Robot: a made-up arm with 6 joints.
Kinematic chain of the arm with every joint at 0, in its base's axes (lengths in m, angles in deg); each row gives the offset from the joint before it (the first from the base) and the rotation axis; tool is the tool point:
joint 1: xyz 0 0 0.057 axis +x
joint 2: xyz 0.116 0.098 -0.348 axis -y
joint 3: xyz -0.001 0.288 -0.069 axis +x
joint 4: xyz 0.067 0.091 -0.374 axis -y
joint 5: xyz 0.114 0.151 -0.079 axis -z
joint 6: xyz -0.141 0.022 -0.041 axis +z
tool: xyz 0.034 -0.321 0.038
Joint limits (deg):
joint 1: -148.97..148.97
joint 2: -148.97..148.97
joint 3: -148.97..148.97
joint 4: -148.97..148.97
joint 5: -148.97..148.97
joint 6: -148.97..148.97
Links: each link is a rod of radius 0.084 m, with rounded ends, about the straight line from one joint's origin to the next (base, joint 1, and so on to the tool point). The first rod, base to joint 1, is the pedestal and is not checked.
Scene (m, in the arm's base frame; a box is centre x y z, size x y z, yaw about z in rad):
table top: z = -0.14
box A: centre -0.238 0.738 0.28 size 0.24 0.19 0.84 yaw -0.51
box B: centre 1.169 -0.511 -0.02 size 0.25 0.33 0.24 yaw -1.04
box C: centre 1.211 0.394 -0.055 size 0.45 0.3 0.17 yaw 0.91
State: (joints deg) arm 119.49 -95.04 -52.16 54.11 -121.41 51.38
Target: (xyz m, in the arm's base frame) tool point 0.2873 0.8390 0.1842
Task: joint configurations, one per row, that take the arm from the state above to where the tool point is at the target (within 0.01 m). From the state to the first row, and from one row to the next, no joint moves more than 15 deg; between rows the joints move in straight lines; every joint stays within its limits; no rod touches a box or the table.
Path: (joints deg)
1: 123.66 -82.13 -47.78 51.86 -110.72 52.42
2: 127.82 -69.23 -43.40 49.61 -100.04 53.47
3: 131.99 -56.32 -39.01 47.36 -89.35 54.51
4: 136.15 -43.41 -34.63 45.11 -78.67 55.56
5: 140.32 -30.51 -30.25 42.86 -67.98 56.60
6: 130.34 -31.97 -43.17 40.50 -72.27 49.13
7: 120.36 -33.43 -56.10 38.15 -76.56 41.67
8: 110.39 -34.89 -69.02 35.80 -80.85 34.20
9: 100.41 -36.35 -81.94 33.45 -85.13 26.74
10: 90.44 -37.82 -94.87 31.09 -89.42 19.27

